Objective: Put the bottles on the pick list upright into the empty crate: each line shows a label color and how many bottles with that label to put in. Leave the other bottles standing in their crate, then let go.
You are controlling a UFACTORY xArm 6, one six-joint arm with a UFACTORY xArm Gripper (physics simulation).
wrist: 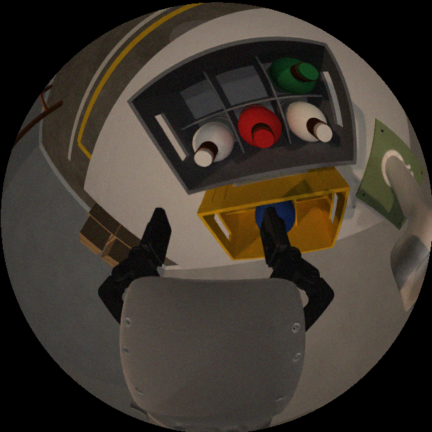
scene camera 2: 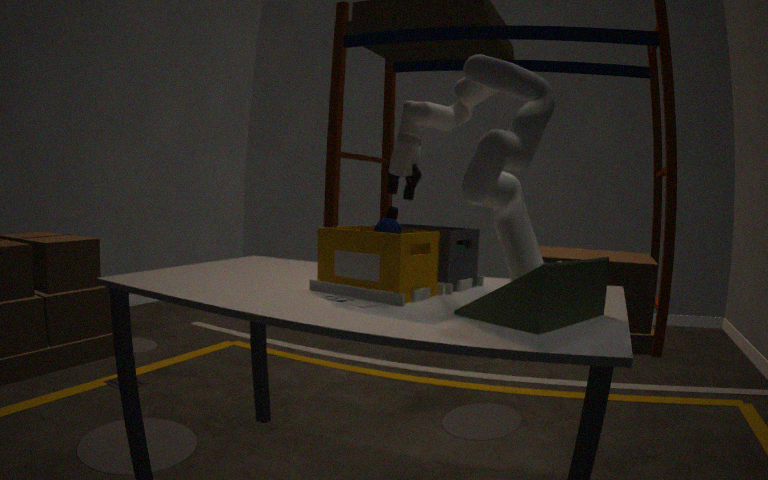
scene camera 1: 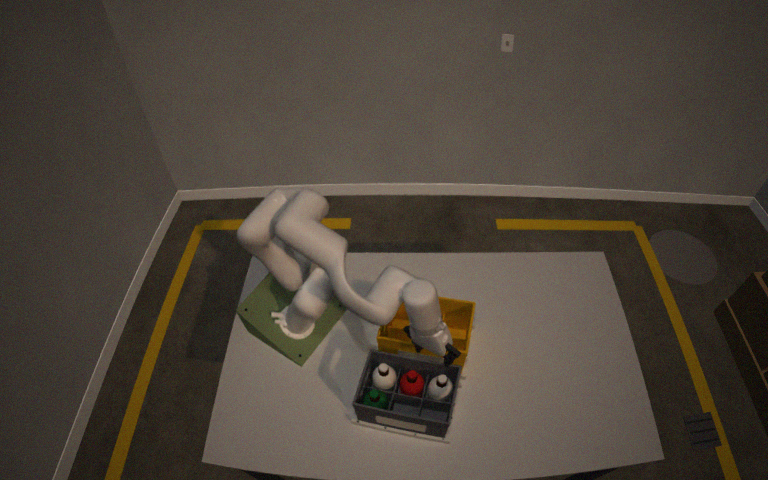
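Seen in the pictures: gripper, fingertip midpoint: (scene camera 2: 399,196) (scene camera 1: 435,355); arm's base, link origin: (scene camera 1: 296,321).
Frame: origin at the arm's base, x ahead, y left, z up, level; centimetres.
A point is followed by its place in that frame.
My gripper (scene camera 1: 433,355) {x 39.8, y -31.2, z 20.5 cm} (scene camera 2: 400,195) {x 39.8, y -31.2, z 20.5 cm} (wrist: 214,218) is open and empty, above the crates near their adjoining sides. A blue bottle (scene camera 2: 387,226) {x 40.0, y -15.7, z 12.3 cm} (wrist: 287,216) stands in the yellow crate (scene camera 1: 465,316) {x 56.1, y -11.1, z 3.5 cm} (scene camera 2: 419,271) {x 29.8, y -8.7, z 1.5 cm} (wrist: 250,194); one finger partly covers it in the wrist view, and the arm hides it in scene camera 1. The grey crate (scene camera 1: 443,428) {x 39.4, y -48.4, z 6.3 cm} (scene camera 2: 459,264) {x 20.7, y -26.7, z 1.6 cm} holds a red bottle (scene camera 1: 411,384) {x 33.3, y -32.6, z 6.6 cm} (wrist: 257,122), a green bottle (scene camera 1: 374,400) {x 21.9, y -36.3, z 8.2 cm} (wrist: 287,80), a white bottle (scene camera 1: 384,379) {x 25.9, y -29.2, z 6.2 cm} (wrist: 303,119) beside the green one, and another white bottle (scene camera 1: 439,388) {x 41.1, y -35.7, z 6.5 cm} (wrist: 216,137). Two of its compartments are empty. No pick list is readable.
The crates stand close together on the white table (scene camera 1: 543,350) {x 82.5, y -26.6, z -6.0 cm} (scene camera 2: 226,277) {x 92.1, y -18.5, z -6.0 cm}. The arm's base is on a green block (scene camera 1: 266,300) {x -9.2, y 6.5, z 6.0 cm} (scene camera 2: 543,300) {x -0.9, y 24.1, z 1.2 cm} (wrist: 372,185). An orange and blue rack (scene camera 2: 334,141) and stacked cartons (scene camera 2: 67,263) stand beyond the table.
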